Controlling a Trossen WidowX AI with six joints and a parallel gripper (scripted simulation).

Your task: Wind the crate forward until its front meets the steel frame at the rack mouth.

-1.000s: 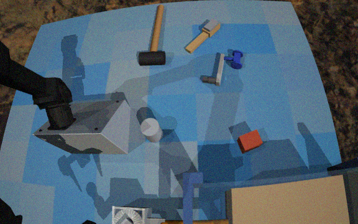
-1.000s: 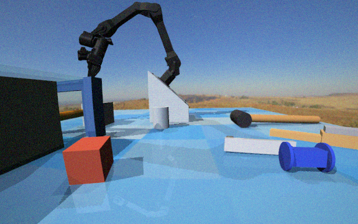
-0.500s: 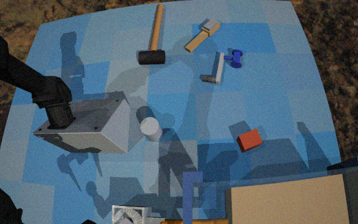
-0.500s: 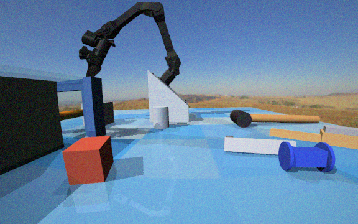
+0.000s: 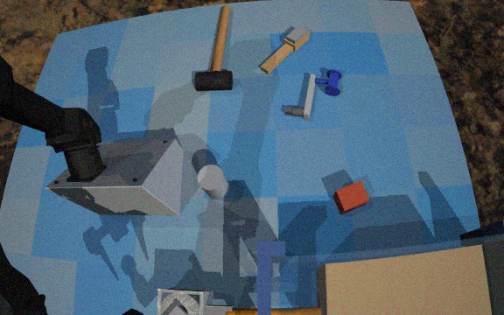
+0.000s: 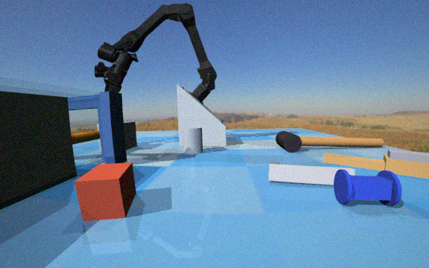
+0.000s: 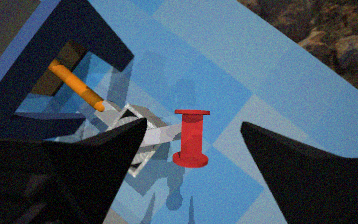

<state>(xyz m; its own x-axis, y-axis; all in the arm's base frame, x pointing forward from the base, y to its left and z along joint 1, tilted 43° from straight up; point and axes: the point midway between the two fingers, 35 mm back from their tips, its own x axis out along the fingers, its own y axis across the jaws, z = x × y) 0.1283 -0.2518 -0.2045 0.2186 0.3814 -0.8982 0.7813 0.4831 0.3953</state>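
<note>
The red grip is 1 cm behind my gripper tip, 1 cm to the left of it and 4 cm below it. From my gripper tip the other things lie so: crank with blue grip 32 cm ahead, 61 cm to the left, 16 cm below; frame 21 cm ahead, 10 cm to the left, 6 cm below; winch 4 cm ahead, 8 cm to the left, 14 cm below.
</note>
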